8 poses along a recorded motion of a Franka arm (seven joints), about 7.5 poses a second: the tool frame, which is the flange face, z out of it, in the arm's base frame.
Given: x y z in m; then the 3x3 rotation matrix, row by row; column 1 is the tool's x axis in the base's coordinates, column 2 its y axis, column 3 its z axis. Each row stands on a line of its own.
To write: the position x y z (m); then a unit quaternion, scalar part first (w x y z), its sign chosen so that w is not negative. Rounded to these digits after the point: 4 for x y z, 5 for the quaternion. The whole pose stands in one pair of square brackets.
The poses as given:
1:
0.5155 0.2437 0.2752
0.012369 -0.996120 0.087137
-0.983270 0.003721 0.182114
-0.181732 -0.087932 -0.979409
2:
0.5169 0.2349 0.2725
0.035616 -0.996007 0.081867
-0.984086 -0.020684 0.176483
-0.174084 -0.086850 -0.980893
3:
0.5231 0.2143 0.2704
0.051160 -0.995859 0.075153
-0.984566 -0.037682 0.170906
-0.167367 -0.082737 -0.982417
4:
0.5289 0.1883 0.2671
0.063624 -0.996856 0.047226
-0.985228 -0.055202 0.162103
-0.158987 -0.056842 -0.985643
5:
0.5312 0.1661 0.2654
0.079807 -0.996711 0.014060
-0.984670 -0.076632 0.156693
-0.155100 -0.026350 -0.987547
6:
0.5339 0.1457 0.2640
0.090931 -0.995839 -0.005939
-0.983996 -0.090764 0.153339
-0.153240 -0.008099 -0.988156
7:
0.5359 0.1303 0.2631
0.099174 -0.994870 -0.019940
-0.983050 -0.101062 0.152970
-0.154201 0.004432 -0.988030
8:
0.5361 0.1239 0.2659
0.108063 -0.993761 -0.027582
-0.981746 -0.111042 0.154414
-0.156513 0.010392 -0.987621
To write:
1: [0.5155 0.2437 0.2752 0.09576 -0.70499 0.70192 0.03354]
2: [0.5169 0.2349 0.2725 0.09225 -0.71365 0.69365 0.03230]
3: [0.5231 0.2143 0.2704 0.08812 -0.71959 0.68804 0.03204]
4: [0.5289 0.1883 0.2671 0.07546 -0.72534 0.68316 0.03852]
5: [0.5312 0.1661 0.2654 0.06250 -0.73212 0.67659 0.04816]
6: [0.5339 0.1457 0.2640 0.05480 -0.73652 0.67202 0.05403]
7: [0.5359 0.1303 0.2631 0.05021 -0.73964 0.66854 0.05886]
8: [0.5361 0.1239 0.2659 0.04848 -0.74275 0.66493 0.06196]
